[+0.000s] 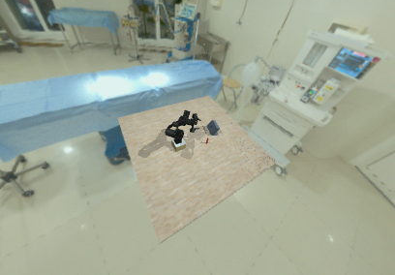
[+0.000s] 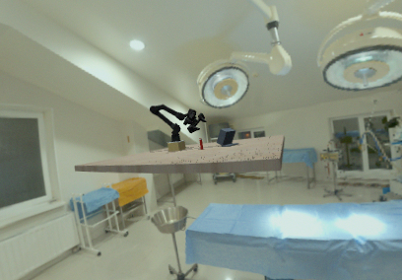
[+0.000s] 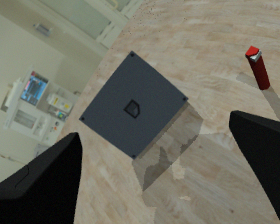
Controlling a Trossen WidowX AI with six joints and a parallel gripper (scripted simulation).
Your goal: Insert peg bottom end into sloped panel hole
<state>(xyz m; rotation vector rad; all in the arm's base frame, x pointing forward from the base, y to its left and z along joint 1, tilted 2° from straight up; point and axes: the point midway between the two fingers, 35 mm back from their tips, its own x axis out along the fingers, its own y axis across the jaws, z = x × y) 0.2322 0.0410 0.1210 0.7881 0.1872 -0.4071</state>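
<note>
The red square peg lies 3 cm ahead of my gripper tip, 13 cm to the right of it and 12 cm below it. The rest, counted from my gripper tip: dark sloped panel 18 cm ahead, 11 cm below.
</note>
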